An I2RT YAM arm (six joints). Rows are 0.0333 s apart.
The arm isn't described. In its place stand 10 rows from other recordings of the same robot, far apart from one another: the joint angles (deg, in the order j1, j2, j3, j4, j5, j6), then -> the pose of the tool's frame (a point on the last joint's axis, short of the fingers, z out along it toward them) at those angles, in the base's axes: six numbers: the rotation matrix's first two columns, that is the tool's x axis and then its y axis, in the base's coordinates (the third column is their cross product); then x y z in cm.
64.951, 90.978, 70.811, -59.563, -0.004, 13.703 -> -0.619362, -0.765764, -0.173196, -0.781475, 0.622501, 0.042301, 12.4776, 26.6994, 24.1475
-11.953, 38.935, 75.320, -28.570, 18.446, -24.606 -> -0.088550, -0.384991, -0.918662, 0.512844, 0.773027, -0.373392, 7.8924, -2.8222, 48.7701
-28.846, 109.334, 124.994, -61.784, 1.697, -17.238 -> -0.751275, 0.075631, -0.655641, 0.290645, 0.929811, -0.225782, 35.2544, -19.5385, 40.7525
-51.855, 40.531, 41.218, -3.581, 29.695, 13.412 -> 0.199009, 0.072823, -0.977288, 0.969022, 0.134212, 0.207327, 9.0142, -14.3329, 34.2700
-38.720, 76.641, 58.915, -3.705, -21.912, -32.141 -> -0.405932, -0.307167, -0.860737, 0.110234, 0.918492, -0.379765, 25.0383, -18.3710, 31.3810
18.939, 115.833, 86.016, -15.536, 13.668, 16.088 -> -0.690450, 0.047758, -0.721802, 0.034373, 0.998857, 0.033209, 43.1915, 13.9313, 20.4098
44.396, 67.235, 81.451, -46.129, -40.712, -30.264 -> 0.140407, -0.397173, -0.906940, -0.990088, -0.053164, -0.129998, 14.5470, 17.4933, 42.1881
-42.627, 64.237, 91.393, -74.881, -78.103, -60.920 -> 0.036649, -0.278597, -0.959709, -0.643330, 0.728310, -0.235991, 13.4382, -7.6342, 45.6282
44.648, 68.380, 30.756, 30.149, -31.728, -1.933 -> -0.059826, -0.099422, -0.993245, -0.971254, 0.235470, 0.034931, 16.9539, 19.3785, 24.3318
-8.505, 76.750, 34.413, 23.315, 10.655, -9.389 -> -0.369942, -0.106785, -0.922897, 0.261372, 0.941288, -0.213684, 27.9940, -4.8518, 21.4299
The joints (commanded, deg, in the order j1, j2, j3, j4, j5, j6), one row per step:
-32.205 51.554 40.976 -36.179 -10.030 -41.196
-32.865 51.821 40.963 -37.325 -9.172 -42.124
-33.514 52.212 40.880 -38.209 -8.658 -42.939
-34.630 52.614 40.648 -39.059 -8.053 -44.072
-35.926 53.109 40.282 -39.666 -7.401 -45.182
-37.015 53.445 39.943 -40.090 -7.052 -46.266
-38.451 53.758 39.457 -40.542 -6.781 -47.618
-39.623 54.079 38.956 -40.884 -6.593 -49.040
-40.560 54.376 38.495 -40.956 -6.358 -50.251
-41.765 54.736 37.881 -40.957 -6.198 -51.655
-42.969 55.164 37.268 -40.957 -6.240 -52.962
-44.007 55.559 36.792 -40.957 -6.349 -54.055
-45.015 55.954 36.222 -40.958 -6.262 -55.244
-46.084 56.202 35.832 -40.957 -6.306 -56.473
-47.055 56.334 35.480 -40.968 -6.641 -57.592
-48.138 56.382 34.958 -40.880 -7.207 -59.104
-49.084 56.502 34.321 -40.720 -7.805 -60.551
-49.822 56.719 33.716 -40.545 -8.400 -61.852
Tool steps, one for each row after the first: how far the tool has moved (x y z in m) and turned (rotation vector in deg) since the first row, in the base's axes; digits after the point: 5 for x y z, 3 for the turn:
-0.00212 -0.00176 -0.00237 -0.371 1.744 -0.566
-0.00370 -0.00356 -0.00508 -0.466 3.278 -0.943
-0.00627 -0.00652 -0.00859 -0.702 5.033 -1.583
-0.00898 -0.01009 -0.01278 -0.901 6.801 -2.417
-0.01138 -0.01284 -0.01611 -1.075 8.125 -2.856
-0.01477 -0.01612 -0.02018 -1.205 9.602 -3.357
-0.01761 -0.01867 -0.02420 -1.350 10.977 -3.468
-0.01976 -0.02086 -0.02763 -1.588 12.056 -3.541
-0.02253 -0.02354 -0.03196 -1.741 13.257 -3.655
-0.02524 -0.02608 -0.03645 -1.640 14.362 -3.701
-0.02753 -0.02825 -0.04008 -1.481 15.230 -3.714
-0.03005 -0.03020 -0.04420 -1.400 16.294 -3.713
-0.03263 -0.03224 -0.04694 -1.457 17.039 -3.688
-0.03500 -0.03377 -0.04915 -1.390 17.464 -3.502
-0.03779 -0.03511 -0.05191 -1.395 17.812 -2.981
-0.04031 -0.03604 -0.05539 -1.279 18.175 -2.345
-0.04223 -0.03666 -0.05892 -1.076 18.512 -1.616

